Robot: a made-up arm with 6 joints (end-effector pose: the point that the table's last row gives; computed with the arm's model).
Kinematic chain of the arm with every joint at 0, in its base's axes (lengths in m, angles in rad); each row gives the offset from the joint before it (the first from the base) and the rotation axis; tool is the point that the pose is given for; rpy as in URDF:
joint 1: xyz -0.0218 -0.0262 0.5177 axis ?
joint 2: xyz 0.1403 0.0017 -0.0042 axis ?
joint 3: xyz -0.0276 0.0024 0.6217 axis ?
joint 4: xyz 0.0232 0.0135 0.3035 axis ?
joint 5: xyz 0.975 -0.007 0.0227 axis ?
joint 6: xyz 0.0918 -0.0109 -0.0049 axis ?
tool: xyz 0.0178 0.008 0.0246 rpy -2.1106 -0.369 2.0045
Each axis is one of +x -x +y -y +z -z.
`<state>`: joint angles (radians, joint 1 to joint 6).
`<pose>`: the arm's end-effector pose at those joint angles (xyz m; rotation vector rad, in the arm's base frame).
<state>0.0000 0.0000 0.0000 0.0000 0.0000 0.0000</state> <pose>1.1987 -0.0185 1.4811 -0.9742 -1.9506 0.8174</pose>
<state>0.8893 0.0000 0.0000 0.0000 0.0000 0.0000</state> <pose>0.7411 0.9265 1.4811 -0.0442 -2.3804 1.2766</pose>
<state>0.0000 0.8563 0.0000 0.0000 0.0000 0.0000</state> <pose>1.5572 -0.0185 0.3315 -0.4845 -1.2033 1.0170</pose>
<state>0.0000 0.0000 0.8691 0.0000 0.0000 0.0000</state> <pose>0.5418 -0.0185 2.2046 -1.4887 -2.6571 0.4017</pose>
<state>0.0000 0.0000 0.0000 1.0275 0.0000 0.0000</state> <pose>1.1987 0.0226 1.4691 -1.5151 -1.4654 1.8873</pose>
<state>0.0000 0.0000 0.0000 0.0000 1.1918 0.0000</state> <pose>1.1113 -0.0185 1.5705 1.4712 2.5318 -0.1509</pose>
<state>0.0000 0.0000 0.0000 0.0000 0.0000 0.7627</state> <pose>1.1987 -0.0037 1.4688 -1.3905 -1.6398 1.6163</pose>
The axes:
joint 1: +z
joint 2: +y
joint 3: -y
joint 4: -x
joint 5: -y
joint 6: -x

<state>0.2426 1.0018 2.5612 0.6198 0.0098 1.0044</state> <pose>0.3009 0.0929 1.9831 2.4954 0.8681 -0.3752</pose>
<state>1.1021 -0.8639 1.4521 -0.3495 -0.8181 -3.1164</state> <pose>-0.5930 -1.1118 1.5189 2.5558 0.2102 -0.2408</pose>
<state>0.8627 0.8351 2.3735 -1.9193 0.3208 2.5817</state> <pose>0.2010 0.2255 2.0714 1.2838 2.6479 0.1194</pose>
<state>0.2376 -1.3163 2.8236 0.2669 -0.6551 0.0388</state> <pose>-0.8276 -0.2199 -0.4294 0.5912 0.6317 1.4269</pose>
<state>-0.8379 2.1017 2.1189 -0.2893 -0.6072 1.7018</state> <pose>1.1872 -1.3126 0.4953 -1.0465 -0.6011 1.8861</pose>
